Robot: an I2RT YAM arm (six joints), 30 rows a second.
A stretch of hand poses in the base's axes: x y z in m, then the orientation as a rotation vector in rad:
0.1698 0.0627 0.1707 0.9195 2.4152 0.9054
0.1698 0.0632 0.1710 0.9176 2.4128 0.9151
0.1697 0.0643 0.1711 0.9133 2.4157 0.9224
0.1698 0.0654 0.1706 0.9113 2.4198 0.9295
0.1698 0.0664 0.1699 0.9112 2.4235 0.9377
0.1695 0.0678 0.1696 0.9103 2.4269 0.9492
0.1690 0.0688 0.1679 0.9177 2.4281 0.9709
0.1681 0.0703 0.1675 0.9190 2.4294 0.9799
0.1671 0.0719 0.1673 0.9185 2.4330 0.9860
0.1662 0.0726 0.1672 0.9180 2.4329 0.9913
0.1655 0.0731 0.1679 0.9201 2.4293 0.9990
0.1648 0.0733 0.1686 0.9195 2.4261 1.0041
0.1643 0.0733 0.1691 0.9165 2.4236 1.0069
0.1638 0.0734 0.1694 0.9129 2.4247 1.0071
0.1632 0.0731 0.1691 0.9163 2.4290 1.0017
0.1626 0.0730 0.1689 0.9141 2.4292 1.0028
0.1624 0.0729 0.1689 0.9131 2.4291 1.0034
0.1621 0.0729 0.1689 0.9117 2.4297 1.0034
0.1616 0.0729 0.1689 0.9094 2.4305 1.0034
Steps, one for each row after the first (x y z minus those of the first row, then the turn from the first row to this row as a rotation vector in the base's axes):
0.0000 0.0005 0.0003 0.0064 -0.0027 0.0021
-0.0001 0.0016 0.0004 0.0107 -0.0023 0.0075
0.0000 0.0027 -0.0001 0.0153 0.0002 0.0122
0.0000 0.0037 -0.0008 0.0212 0.0033 0.0160
-0.0003 0.0051 -0.0011 0.0293 0.0059 0.0209
-0.0008 0.0061 -0.0028 0.0465 0.0111 0.0228
-0.0017 0.0076 -0.0032 0.0532 0.0131 0.0249
-0.0027 0.0092 -0.0034 0.0574 0.0160 0.0284
-0.0036 0.0099 -0.0035 0.0611 0.0159 0.0298
-0.0043 0.0104 -0.0028 0.0670 0.0143 0.0289
-0.0050 0.0106 -0.0021 0.0704 0.0117 0.0289
-0.0055 0.0106 -0.0016 0.0717 0.0083 0.0300
-0.0060 0.0107 -0.0013 0.0710 0.0075 0.0324
-0.0066 0.0104 -0.0016 0.0680 0.0124 0.0314
-0.0072 0.0103 -0.0018 0.0683 0.0115 0.0329
-0.0074 0.0102 -0.0018 0.0685 0.0110 0.0335
-0.0077 0.0102 -0.0018 0.0682 0.0108 0.0345
-0.0082 0.0102 -0.0018 0.0676 0.0103 0.0361

